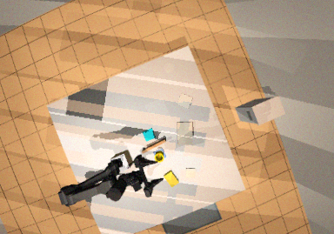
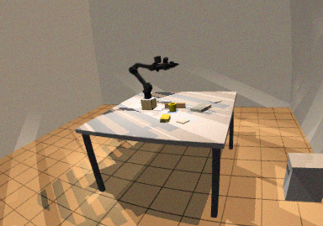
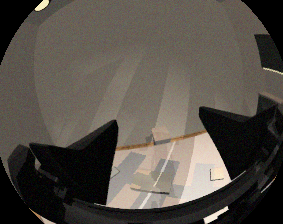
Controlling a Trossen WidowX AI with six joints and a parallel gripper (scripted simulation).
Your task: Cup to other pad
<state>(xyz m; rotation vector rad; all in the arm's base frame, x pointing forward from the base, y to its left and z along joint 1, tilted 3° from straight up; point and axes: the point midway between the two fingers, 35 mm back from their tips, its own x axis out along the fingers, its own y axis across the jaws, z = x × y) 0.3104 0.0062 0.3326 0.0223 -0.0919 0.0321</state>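
Now: gripper tip 390 mm above the cup, 70 mm to the left of it and 60 mm past it. Also, from my gripper tip: brown bar (410 mm below, 70 mm behind, 20 mm to the left); teal pad (440 mm below, 110 mm to the left, 90 mm behind); blue pad (440 mm below, 80 mm to the right, 50 mm behind).
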